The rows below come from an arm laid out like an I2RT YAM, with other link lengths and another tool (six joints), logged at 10 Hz.
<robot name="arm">
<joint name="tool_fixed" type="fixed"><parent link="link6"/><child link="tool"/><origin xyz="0.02 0.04 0.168" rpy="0 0.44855 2.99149"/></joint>
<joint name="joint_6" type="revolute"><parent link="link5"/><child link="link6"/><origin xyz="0 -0.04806 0.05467" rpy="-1.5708 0 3.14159"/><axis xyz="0 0 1"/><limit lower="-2.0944" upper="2.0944"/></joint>
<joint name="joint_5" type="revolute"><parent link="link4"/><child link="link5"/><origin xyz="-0.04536 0.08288 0.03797" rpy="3.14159 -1.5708 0"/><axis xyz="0 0 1"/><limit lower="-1.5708" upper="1.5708"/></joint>
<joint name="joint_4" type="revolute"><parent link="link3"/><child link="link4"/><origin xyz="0.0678 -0.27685 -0.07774" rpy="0 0 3.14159"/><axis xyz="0 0 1"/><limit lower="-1.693" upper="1.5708"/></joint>
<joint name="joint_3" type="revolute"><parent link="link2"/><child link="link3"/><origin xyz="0 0.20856 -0.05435" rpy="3.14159 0 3.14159"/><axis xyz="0 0 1"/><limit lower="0" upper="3.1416"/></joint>
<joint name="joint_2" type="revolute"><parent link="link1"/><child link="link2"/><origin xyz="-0.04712 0.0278 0.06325" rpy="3.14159 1.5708 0"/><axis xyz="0 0 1"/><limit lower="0" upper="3.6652"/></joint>
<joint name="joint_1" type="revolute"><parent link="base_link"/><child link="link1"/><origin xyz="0 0 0.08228" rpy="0 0 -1.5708"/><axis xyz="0 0 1"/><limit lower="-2.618" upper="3.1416"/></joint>
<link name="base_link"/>
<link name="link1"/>
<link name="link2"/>
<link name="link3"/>
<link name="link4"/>
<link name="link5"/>
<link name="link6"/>
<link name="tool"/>
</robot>
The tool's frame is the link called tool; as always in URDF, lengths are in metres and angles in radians.
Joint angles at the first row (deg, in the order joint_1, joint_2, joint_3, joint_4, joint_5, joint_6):
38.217, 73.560, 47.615, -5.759, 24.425, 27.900
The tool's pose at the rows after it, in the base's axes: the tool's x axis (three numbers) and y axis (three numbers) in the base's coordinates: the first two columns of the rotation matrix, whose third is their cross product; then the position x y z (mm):
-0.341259, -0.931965, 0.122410, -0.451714, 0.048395, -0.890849, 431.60, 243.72, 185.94
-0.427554, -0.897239, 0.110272, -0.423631, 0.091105, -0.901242, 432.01, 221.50, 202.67
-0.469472, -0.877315, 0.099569, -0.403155, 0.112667, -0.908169, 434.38, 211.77, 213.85
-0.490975, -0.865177, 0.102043, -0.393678, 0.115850, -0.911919, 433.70, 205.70, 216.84
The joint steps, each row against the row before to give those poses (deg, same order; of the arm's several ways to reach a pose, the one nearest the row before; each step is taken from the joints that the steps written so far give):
-0.066, -2.887, -0.459, -1.531, 4.721, 1.989
-0.130, -1.770, 1.028, -2.820, 4.744, 2.339
-0.176, -0.087, 1.354, -1.114, 2.316, 1.005
0.023, -0.371, 0.022, -0.458, 1.487, 0.263

